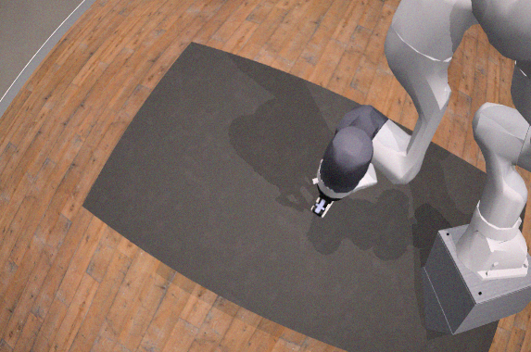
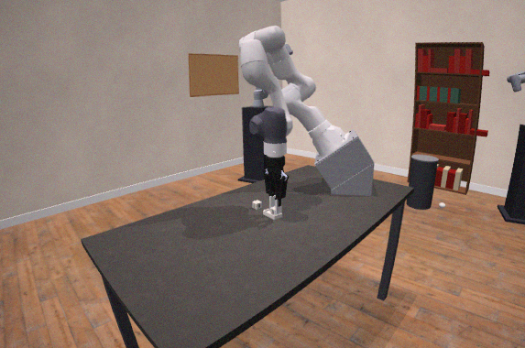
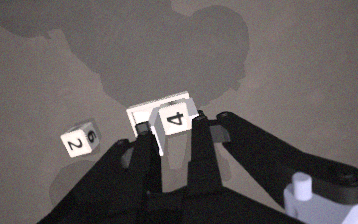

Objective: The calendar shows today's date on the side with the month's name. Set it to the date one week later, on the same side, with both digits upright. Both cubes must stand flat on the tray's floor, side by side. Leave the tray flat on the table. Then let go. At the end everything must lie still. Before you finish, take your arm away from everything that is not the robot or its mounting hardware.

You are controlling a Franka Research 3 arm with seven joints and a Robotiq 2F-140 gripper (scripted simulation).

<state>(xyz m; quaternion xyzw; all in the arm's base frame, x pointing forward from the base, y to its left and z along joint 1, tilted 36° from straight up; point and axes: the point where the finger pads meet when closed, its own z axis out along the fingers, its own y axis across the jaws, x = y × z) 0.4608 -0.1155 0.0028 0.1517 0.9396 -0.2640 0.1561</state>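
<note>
Now: hand 30 mm above the white cube. Also, from my hand: white tray 40 mm below, 20 mm to the right, 10 mm behind.
</note>
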